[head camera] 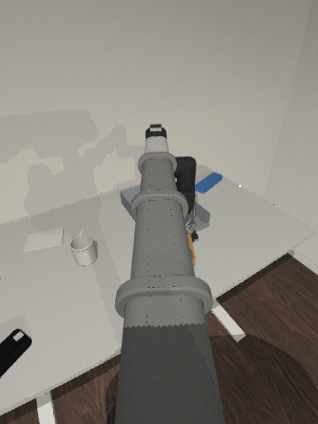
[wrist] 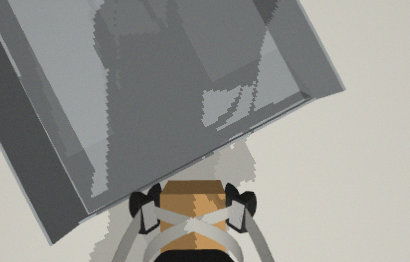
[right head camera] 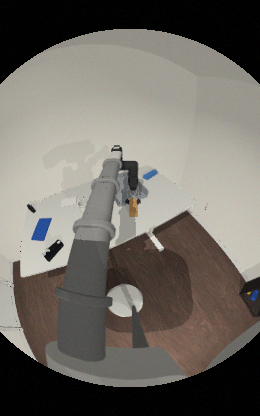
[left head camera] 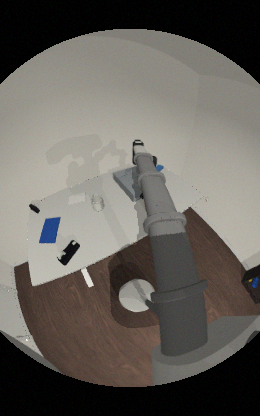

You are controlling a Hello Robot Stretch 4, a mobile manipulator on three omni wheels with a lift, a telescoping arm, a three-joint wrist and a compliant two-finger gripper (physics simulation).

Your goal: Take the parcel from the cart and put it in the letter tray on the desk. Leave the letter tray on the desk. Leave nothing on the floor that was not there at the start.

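Frame: origin at the robot's base, x ahead, y up, z right, level; millimetres.
Seen in the pictures: gripper, fingertip midpoint: (wrist: 193,198); robot's base, origin of the base link: (right head camera: 124,299) (left head camera: 136,294).
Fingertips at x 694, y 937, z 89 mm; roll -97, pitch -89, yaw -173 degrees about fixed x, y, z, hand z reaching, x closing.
Pixels of each thing's middle, then the offset from my fingertips to it. Level surfaces: height alone.
- orange-brown box, body centre: (wrist: 194,257) (head camera: 184,247) (right head camera: 132,206) dx -50, dy +16, dz +0 mm
- grey letter tray, body centre: (head camera: 161,207) (left head camera: 134,180) (right head camera: 123,185) dx +196, dy +21, dz -75 mm
- white desk, its level: dy -14 mm
- mug, body centre: (head camera: 83,246) (left head camera: 96,200) (right head camera: 83,204) dx -43, dy +33, dz -365 mm
- white pad, body centre: (head camera: 44,239) (left head camera: 76,197) (right head camera: 68,201) dx +49, dy -9, dz -565 mm
- blue folder, body centre: (left head camera: 49,229) (right head camera: 40,228) dx -255, dy -10, dz -722 mm
- black tape dispenser, body centre: (left head camera: 66,250) (right head camera: 50,248) dx -409, dy +20, dz -514 mm
- blue item, body centre: (head camera: 208,182) (right head camera: 150,174) dx +447, dy +1, dz +194 mm
The parcel is an orange-brown box (head camera: 191,247) (right head camera: 133,207) (wrist: 185,220). My gripper (right head camera: 133,201) (wrist: 193,198) is shut on it, with one black fingertip at each side. The grey letter tray (head camera: 129,196) (left head camera: 125,184) (wrist: 324,55) stands on the white desk (head camera: 250,220) (left head camera: 110,235) (right head camera: 175,195). In the wrist view the parcel is just outside the tray's near wall, above the desk top. Its height over the desk is hard to tell. The arm hides much of the tray in the head camera view. The cart cannot be made out in these views.
On the desk are a mug (head camera: 84,250) (left head camera: 97,203), a white pad (head camera: 44,240), a blue folder (left head camera: 50,230) (right head camera: 41,229), a black tape dispenser (left head camera: 68,252) (right head camera: 53,250) and a blue item (head camera: 209,182) (right head camera: 150,174) right of the tray. A dark bin (left head camera: 250,287) stands at the right.
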